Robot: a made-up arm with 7 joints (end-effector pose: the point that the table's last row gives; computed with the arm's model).
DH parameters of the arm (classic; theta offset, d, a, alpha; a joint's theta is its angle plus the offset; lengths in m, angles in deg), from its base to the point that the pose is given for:
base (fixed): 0 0 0 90
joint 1: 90 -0.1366 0 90
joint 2: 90 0 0 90
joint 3: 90 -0.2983 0 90
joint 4: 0 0 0 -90
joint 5: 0 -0.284 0 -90
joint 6: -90 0 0 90
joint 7: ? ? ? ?
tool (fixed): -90 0 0 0
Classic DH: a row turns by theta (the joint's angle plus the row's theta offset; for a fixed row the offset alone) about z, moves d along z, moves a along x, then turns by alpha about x.
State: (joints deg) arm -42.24 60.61 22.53 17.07 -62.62 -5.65 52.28
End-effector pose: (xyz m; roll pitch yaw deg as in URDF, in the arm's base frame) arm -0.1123 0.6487 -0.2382 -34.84 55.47 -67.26
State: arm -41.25 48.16 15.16 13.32 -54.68 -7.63 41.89
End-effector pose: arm -0.1969 0.5761 -0.3203 -32.37 44.74 -61.35
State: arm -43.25 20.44 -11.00 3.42 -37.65 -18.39 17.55
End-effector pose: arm -0.3622 0.3367 -0.4093 -37.57 20.53 -57.47
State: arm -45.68 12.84 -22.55 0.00 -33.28 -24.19 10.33
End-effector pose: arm -0.4062 0.2660 -0.3967 -41.37 11.81 -57.65
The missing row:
joint 7: 90 0 0 90
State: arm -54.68 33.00 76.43 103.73 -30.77 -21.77 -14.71
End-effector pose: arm -0.0014 0.4873 -0.0803 115.61 8.15 -67.70
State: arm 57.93 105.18 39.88 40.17 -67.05 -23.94 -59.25
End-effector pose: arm -0.1358 0.6032 0.2510 -154.03 -3.53 -20.76
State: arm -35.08 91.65 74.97 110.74 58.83 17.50 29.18
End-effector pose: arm 0.2070 0.3269 0.1749 94.40 -42.91 -128.03
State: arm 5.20 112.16 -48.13 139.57 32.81 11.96 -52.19
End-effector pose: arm 0.1311 0.2644 -0.0845 81.60 -24.23 -88.14
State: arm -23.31 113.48 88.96 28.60 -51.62 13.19 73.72
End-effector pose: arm 0.1379 0.5847 0.3139 61.44 -10.85 -19.70
